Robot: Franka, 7 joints.
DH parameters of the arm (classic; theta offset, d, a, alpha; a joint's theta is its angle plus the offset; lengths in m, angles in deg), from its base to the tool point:
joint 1: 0 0.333 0 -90
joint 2: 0 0 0 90
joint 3: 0 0.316 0.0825 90
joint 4: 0 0 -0.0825 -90
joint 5: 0 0.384 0 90
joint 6: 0 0 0.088 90
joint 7: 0 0.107 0 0
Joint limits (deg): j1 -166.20..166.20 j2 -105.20..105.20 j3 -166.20..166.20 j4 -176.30..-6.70 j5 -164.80..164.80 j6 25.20..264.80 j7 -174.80..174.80
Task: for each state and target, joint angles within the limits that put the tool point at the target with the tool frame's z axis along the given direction. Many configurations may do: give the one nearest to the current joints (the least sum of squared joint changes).
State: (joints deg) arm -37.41 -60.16 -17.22 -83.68 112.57 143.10 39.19
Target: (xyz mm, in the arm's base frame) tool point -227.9 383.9 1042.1 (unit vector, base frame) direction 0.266 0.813 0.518
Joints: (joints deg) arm -53.13 -61.39 3.57 -48.77 116.20 130.18 39.19
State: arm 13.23 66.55 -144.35 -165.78 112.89 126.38 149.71
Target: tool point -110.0 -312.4 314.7 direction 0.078 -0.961 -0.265
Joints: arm 24.19 44.74 -127.36 -170.74 142.38 122.03 149.71
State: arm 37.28 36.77 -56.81 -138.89 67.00 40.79 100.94
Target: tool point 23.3 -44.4 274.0 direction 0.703 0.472 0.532
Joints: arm -0.70 57.82 -65.03 -176.30 17.69 25.60 100.94
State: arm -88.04 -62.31 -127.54 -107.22 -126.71 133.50 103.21
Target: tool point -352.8 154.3 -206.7 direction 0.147 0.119 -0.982
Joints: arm -79.63 -95.11 -146.16 -106.20 -118.59 129.45 103.21
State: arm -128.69 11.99 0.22 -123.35 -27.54 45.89 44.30
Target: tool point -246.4 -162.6 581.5 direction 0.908 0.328 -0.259
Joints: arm -135.19 -19.19 -15.94 -116.44 19.35 25.20 44.30
